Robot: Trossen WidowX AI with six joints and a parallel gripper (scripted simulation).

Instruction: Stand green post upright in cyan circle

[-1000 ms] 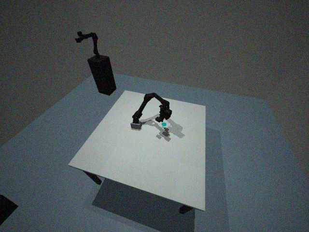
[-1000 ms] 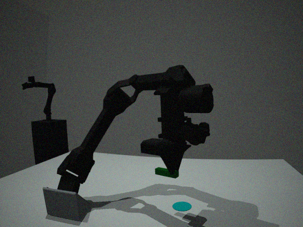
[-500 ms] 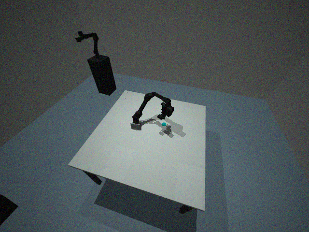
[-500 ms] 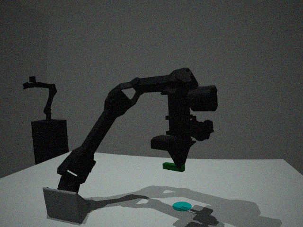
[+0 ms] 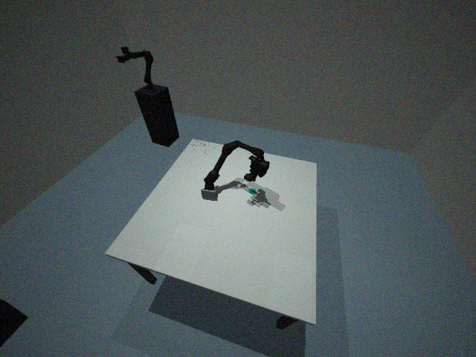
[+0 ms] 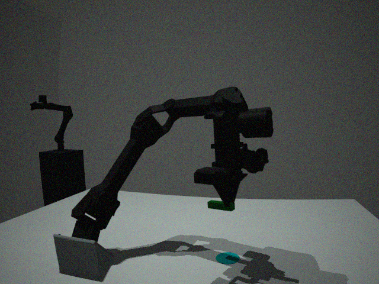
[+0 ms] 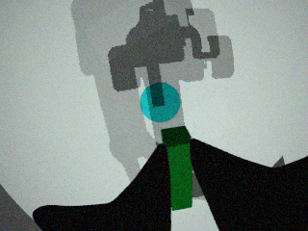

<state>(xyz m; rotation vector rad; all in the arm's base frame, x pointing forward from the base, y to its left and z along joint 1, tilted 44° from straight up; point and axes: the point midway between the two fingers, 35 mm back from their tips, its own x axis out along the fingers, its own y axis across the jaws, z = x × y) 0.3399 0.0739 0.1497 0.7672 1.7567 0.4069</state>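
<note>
Right now my gripper tip is 14 cm above the cyan circle. The rest, counted from my gripper tip: green post: 2 cm behind, 1 cm to the left.
</note>
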